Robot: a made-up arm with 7 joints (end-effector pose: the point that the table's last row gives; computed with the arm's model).
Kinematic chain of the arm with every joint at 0, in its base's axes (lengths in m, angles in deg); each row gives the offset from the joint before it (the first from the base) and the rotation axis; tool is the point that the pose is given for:
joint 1: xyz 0 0 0.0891 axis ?
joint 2: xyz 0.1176 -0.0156 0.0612 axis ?
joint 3: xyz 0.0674 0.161 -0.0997 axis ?
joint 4: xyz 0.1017 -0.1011 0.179 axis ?
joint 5: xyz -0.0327 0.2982 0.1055 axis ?
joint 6: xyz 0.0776 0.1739 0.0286 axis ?
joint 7: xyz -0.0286 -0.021 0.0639 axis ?
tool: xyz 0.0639 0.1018 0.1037
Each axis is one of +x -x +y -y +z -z.
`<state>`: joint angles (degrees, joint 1 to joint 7).
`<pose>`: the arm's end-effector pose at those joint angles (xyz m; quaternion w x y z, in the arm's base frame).
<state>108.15 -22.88 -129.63 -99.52 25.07 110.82 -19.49</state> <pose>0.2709 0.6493 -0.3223 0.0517 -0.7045 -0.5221 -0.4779</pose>
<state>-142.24 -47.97 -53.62 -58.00 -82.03 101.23 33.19</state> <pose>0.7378 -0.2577 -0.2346 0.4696 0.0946 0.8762 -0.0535</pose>
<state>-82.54 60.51 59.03 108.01 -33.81 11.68 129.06</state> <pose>0.6680 -0.0451 0.3055 0.6827 0.1045 0.2077 -0.6928</pose>
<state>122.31 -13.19 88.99 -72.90 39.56 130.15 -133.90</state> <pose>0.3741 0.4039 -0.3112 0.5494 0.4625 0.1961 0.6677</pose>
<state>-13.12 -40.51 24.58 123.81 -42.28 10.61 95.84</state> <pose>0.0442 0.1224 -0.4198 0.5548 -0.8210 0.1320 -0.0269</pose>
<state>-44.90 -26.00 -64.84 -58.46 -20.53 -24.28 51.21</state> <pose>0.4753 -0.4825 0.4987 0.5067 0.7965 0.1135 -0.3098</pose>
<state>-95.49 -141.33 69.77 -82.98 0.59 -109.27 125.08</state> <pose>0.1970 0.6128 0.3599 0.8298 -0.2701 0.1758 0.4556</pose>
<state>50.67 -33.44 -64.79 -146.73 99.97 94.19 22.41</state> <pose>-0.0373 0.4718 0.5909 0.8985 -0.3634 0.0767 0.2339</pose>
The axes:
joint 1: -x
joint 2: -y
joint 3: +z
joint 4: -x
joint 5: +y
joint 6: -x
joint 7: +y

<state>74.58 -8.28 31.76 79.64 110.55 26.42 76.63</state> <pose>0.1657 -0.3827 -0.1334 0.2917 0.2583 -0.2249 0.8931</pose>
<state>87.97 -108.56 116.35 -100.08 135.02 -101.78 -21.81</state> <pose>0.3928 -0.2072 -0.1950 0.6268 -0.1758 -0.7584 0.0318</pose>
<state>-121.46 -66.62 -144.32 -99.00 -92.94 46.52 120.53</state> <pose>0.5057 -0.6414 0.1543 0.0420 -0.4641 -0.4477 0.7631</pose>
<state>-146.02 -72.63 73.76 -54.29 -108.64 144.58 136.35</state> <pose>0.6036 -0.1981 0.0802 0.1155 -0.1038 0.7669 0.6227</pose>
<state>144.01 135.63 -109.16 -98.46 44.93 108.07 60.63</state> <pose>-0.2302 -0.2846 0.3997 0.7266 -0.4698 -0.1919 0.4630</pose>
